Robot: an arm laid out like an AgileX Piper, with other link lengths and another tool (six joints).
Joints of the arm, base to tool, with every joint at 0 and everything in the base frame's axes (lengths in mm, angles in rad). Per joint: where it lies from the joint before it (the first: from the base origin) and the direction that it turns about. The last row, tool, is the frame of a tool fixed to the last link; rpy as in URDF.
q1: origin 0 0 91 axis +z
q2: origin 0 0 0 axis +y
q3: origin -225.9 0 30.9 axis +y
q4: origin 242.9 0 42.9 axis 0.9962 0 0.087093
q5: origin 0 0 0 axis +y
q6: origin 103.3 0 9 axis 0.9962 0 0.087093
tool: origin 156.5 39 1.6 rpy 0.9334 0.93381 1.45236
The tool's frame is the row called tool.
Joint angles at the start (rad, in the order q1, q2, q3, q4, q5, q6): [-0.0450 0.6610 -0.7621 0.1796 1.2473 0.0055]
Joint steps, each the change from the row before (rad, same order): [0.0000 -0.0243 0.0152 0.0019 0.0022 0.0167]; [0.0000 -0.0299 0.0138 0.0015 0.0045 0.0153]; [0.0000 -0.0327 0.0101 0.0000 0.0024 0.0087]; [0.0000 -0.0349 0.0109 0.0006 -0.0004 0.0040]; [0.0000 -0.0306 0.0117 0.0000 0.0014 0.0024]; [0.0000 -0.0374 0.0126 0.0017 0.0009 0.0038]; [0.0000 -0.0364 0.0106 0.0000 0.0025 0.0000]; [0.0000 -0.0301 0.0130 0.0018 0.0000 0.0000]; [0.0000 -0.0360 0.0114 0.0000 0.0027 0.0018]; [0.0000 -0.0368 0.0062 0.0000 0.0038 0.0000]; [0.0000 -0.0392 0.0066 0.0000 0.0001 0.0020]
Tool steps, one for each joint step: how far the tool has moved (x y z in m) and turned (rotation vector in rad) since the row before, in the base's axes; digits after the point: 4 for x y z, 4 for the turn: [-0.0025 0.0007 -0.0005 0.0098 -0.0045 -0.0135]; [-0.0028 0.0007 0.0007 0.0085 -0.0094 -0.0119]; [-0.0020 0.0002 0.0024 0.0035 -0.0189 -0.0069]; [-0.0017 0.0002 0.0027 0.0016 -0.0238 -0.0032]; [-0.0021 0.0001 0.0012 0.0005 -0.0171 -0.0017]; [-0.0022 0.0005 0.0023 0.0027 -0.0234 -0.0024]; [-0.0024 0.0001 0.0022 -0.0012 -0.0233 0.0004]; [-0.0019 0.0005 0.0006 0.0009 -0.0172 0.0006]; [-0.0023 0.0002 0.0017 0.0000 -0.0216 -0.0009]; [-0.0022 0.0001 0.0034 -0.0015 -0.0268 0.0007]; [-0.0015 0.0001 0.0042 -0.0001 -0.0322 -0.0015]
